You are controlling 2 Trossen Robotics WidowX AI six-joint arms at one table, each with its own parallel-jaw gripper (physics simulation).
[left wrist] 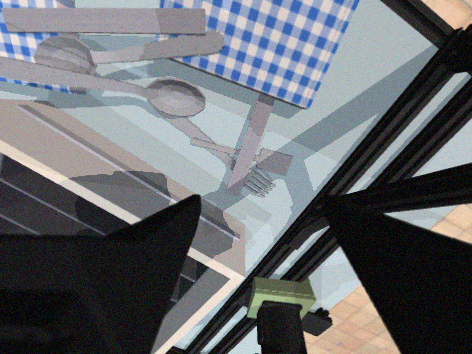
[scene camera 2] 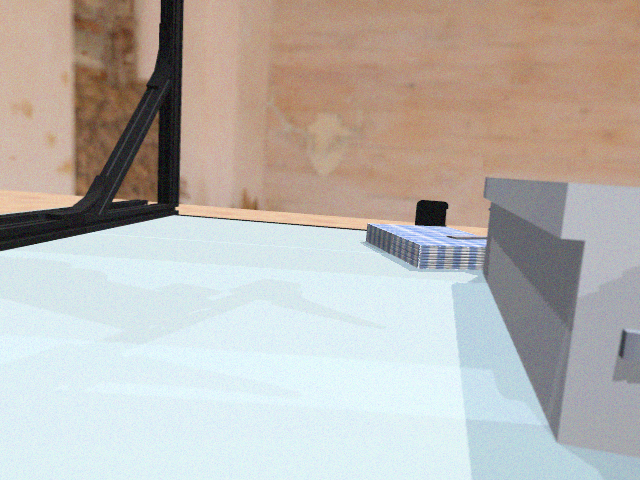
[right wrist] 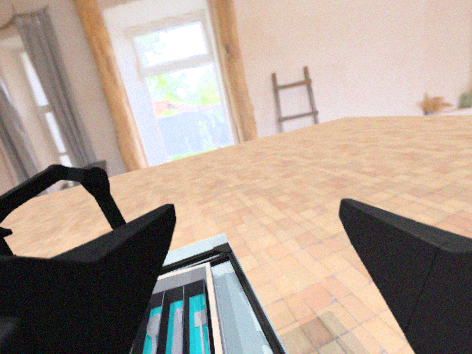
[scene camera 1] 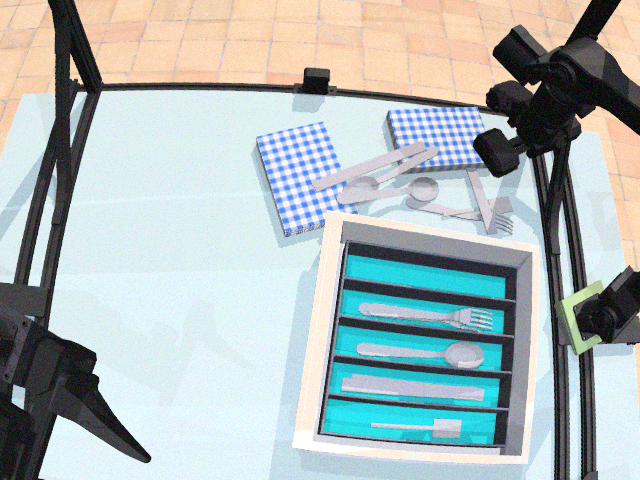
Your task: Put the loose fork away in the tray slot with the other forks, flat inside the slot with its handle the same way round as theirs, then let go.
Observation:
My left gripper [scene camera 1: 511,164] is open, holding nothing. My right gripper [right wrist: 257,209] is open, with nothing in its grasp. Further things: a cutlery tray [scene camera 1: 371,273].
My left gripper shows as well in the left wrist view [left wrist: 261,201]. The cutlery tray shows as well in the left wrist view [left wrist: 42,207].

